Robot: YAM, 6 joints.
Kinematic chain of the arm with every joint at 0, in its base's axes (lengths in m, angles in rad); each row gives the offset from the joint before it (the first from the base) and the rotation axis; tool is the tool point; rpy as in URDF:
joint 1: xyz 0 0 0.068 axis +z
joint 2: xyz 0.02 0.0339 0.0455 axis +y
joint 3: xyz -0.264 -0.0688 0 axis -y
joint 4: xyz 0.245 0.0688 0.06 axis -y
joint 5: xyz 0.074 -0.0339 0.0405 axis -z
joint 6: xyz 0.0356 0 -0.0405 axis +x
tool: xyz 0 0 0 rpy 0 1.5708 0
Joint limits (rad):
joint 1: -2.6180..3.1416
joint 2: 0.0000..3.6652
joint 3: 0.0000..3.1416
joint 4: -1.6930..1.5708
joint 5: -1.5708..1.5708
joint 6: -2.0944..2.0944
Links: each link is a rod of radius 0.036 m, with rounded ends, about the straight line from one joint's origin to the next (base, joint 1, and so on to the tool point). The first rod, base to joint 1, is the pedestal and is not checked.
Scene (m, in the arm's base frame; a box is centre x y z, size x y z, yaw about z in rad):
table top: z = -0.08
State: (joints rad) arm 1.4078 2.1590 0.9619 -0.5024 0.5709 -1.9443
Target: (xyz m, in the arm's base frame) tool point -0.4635 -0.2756 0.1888
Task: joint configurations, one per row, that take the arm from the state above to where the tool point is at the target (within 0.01 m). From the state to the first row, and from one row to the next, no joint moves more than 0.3 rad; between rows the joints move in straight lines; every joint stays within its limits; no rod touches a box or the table.
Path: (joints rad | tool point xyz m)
1: 1.2933 1.8891 1.1343 -0.2611 0.5932 -1.9443 | 0.1223 0.3569 0.1521
2: 1.1787 1.6192 1.3067 -0.0199 0.6155 -1.9443 | 0.1649 0.3450 0.3253
3: 1.0642 1.3494 1.4791 0.2214 0.6378 -1.9443 | 0.1610 0.2464 0.4975
4: 0.9496 1.0795 1.6516 0.4626 0.6601 -1.9443 | 0.0882 0.0858 0.6172
5: 0.8351 0.8096 1.8240 0.7039 0.6825 -1.9443 | -0.0495 -0.0882 0.6449
6: 0.7205 0.5397 1.9964 0.9451 0.7048 -1.9443 | -0.2199 -0.2238 0.5676
7: 0.6060 0.2699 2.1688 1.1864 0.7271 -1.9443 | -0.3733 -0.2875 0.4021
8: 0.4915 0.0000 2.3412 1.4276 0.7494 -1.9443 | -0.4635 -0.2756 0.1888

